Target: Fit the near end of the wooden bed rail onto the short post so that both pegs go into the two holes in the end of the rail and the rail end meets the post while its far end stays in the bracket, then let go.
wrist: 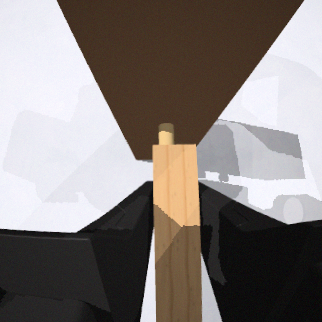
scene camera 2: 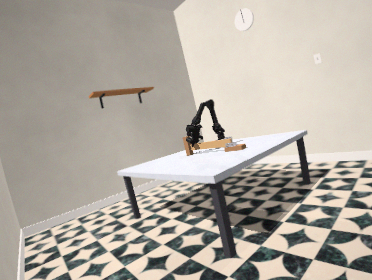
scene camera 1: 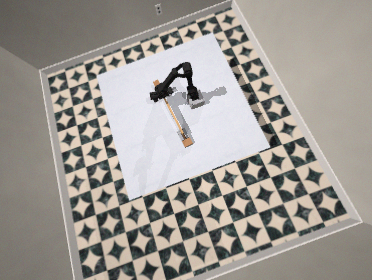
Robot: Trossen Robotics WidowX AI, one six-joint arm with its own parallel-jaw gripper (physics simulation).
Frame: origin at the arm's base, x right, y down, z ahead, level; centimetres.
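Seen in the pictures: gripper, fingertip midpoint: (wrist: pixel 170 187) (scene camera 2: pixel 193 146); arm's base, origin of the base link: (scene camera 2: pixel 221 138) (scene camera 1: pixel 194 96).
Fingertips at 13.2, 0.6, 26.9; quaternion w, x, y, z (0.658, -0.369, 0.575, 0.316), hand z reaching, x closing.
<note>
Offsets run from my fingertips to a thing's top centre, as dx, dy, dz. "*": to the spot under its first point. Level surfaces: height alone.
The wooden bed rail {-20.1, -2.8, -2.8} (scene camera 1: pixel 174 118) (scene camera 2: pixel 215 144) (wrist: pixel 176 200) runs from the short post to the bracket. The short post {* +6.1, -10.6, +0.9} (scene camera 1: pixel 156 82) (scene camera 2: pixel 187 146) (wrist: pixel 175 65) stands upright and shows dark brown in the wrist view. One light peg {* +2.3, -1.4, +0.6} (wrist: pixel 166 137) shows in a small gap between post and rail end, left of the rail's middle line. Whether its tip is in a hole cannot be seen, and the other peg is hidden. My gripper (scene camera 2: pixel 195 145) (wrist: pixel 170 187) is shut on the rail near this end. The rail's far end is at the bracket {-41.3, +0.9, -5.7} (scene camera 2: pixel 231 144); its seating is too small to tell.
A wooden block {-44.4, +3.8, -6.1} (scene camera 1: pixel 187 143) (scene camera 2: pixel 235 148) lies at the bracket end. The arm's base (scene camera 1: pixel 196 102) stands on the white table {dy +7.4} (scene camera 1: pixel 225 130) (scene camera 2: pixel 165 167), beside the rail. A wall shelf (scene camera 2: pixel 122 92) hangs well away from the arm. Shadows cross the table.
</note>
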